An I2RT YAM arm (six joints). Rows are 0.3 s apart.
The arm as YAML. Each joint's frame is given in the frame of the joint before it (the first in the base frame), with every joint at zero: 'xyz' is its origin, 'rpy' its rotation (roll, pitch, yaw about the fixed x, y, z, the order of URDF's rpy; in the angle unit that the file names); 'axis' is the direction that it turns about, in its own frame. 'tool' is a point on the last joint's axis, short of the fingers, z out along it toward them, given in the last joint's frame.
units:
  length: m
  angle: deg
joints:
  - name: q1
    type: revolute
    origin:
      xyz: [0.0, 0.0, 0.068]
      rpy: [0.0, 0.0, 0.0]
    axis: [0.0, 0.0, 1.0]
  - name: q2
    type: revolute
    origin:
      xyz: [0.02, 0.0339, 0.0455]
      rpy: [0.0, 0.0, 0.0]
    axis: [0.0, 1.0, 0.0]
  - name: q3
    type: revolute
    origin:
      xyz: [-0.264, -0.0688, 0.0]
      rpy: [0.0, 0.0, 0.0]
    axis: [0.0, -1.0, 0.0]
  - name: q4
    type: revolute
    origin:
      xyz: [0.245, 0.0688, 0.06]
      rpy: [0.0, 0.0, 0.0]
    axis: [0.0, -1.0, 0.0]
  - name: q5
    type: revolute
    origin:
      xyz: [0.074, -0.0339, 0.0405]
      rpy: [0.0, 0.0, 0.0]
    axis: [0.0, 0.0, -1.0]
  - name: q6
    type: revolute
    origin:
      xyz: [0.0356, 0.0, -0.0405]
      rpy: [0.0, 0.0, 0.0]
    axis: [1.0, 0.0, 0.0]
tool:
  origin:
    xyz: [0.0, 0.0, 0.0]
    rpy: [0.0, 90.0, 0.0]
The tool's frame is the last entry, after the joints.
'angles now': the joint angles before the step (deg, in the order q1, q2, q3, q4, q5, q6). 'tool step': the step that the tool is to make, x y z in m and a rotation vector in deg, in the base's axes. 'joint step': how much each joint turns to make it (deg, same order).
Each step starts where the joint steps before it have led.
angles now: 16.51 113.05 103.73 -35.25 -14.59 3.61
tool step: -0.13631 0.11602 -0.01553 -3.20 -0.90 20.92
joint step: 23.18 -14.35 -21.63 6.42 3.88 -0.71
